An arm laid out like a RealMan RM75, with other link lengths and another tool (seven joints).
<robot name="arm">
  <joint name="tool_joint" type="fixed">
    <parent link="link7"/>
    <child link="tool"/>
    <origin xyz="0.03 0.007 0.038" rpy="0 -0.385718 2.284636"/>
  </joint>
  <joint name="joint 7" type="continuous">
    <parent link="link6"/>
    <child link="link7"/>
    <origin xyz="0 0 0.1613"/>
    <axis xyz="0 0 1"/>
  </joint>
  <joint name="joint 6" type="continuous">
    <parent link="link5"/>
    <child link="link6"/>
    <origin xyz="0 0 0"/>
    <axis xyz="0 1 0"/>
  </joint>
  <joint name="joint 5" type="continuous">
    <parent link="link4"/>
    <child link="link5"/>
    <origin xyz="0 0 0.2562"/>
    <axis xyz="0 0 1"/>
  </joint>
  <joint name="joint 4" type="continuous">
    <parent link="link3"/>
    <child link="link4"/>
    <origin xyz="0 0 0"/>
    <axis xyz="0 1 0"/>
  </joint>
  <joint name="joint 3" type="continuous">
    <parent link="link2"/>
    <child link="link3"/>
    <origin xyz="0 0 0.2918"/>
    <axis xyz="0 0 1"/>
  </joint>
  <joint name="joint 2" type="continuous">
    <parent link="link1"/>
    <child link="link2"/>
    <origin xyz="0 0 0"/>
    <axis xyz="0 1 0"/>
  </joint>
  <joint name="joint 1" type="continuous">
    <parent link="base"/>
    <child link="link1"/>
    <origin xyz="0 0 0.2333"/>
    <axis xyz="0 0 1"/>
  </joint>
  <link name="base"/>
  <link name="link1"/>
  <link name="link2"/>
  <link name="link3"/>
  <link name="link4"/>
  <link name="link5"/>
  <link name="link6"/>
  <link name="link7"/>
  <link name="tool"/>
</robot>
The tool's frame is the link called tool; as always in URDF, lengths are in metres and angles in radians. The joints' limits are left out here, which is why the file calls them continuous.
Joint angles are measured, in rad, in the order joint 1, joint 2, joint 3, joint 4, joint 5, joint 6, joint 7. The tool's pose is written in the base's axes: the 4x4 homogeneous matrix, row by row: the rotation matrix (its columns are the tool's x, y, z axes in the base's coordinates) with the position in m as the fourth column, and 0 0 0 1 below. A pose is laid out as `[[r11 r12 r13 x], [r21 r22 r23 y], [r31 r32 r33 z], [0 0 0 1]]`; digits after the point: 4 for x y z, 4 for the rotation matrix.
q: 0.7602 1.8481 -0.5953 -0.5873 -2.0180 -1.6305 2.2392
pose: [[-0.9608 0.2749 -0.0355 0.2470], [0.2552 0.9273 0.2738 0.4571], [0.1082 0.2540 -0.9611 0.0252], [0 0 0 1]]
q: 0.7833 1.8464 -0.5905 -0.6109 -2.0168 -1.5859 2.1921
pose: [[-0.9764 0.2154 -0.0148 0.2389], [0.1972 0.9178 0.3447 0.4747], [0.0879 0.3336 -0.9386 0.0322], [0 0 0 1]]
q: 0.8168 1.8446 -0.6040 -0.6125 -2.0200 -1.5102 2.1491
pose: [[-0.9863 0.1640 0.0190 0.2302], [0.1573 0.8983 0.4104 0.4963], [0.0502 0.4077 -0.9117 0.0331], [0 0 0 1]]
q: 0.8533 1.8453 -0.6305 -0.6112 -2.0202 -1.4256 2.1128
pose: [[-0.9923 0.1116 0.0531 0.2192], [0.1234 0.8738 0.4703 0.5182], [0.0061 0.4733 -0.8809 0.0317], [0 0 0 1]]
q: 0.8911 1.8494 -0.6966 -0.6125 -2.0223 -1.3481 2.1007
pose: [[-0.9939 0.0499 0.0984 0.2051], [0.0925 0.8628 0.4969 0.5352], [-0.0601 0.5030 -0.8622 0.0227], [0 0 0 1]]
